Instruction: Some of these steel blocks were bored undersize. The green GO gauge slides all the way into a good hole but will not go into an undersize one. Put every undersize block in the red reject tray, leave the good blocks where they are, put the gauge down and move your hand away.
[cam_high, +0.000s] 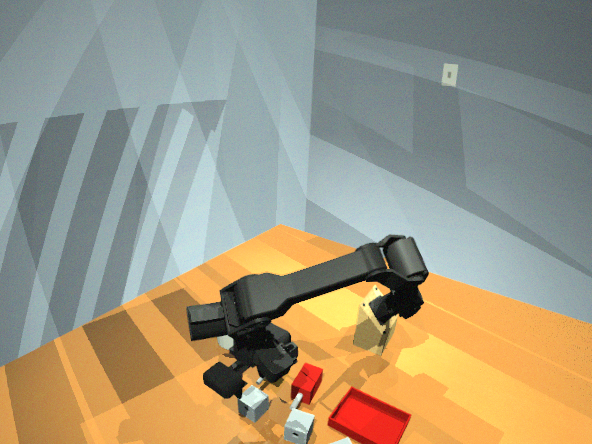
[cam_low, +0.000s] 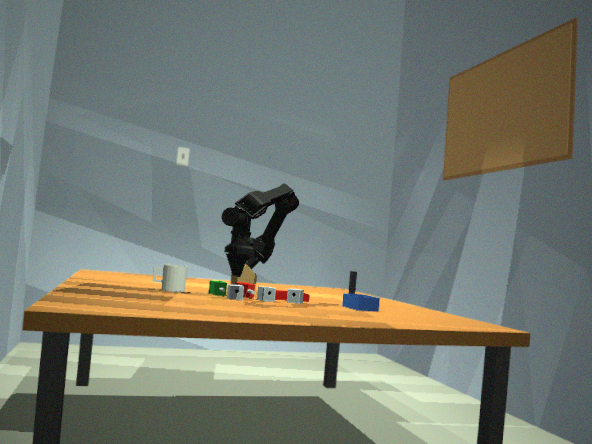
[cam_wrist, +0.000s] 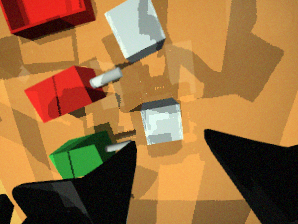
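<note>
My gripper tip is now 20 cm to the right of the red reject tray, 13 cm past it and 7 cm above it. From my gripper tip the other things lie so: green GO gauge: 10 cm behind, 5 cm below, 4 cm to the right; then red-handled gauge: 10 cm behind, 6 cm to the left, 5 cm below; then steel block: 11 cm to the left, 5 cm below, 2 cm behind.
</note>
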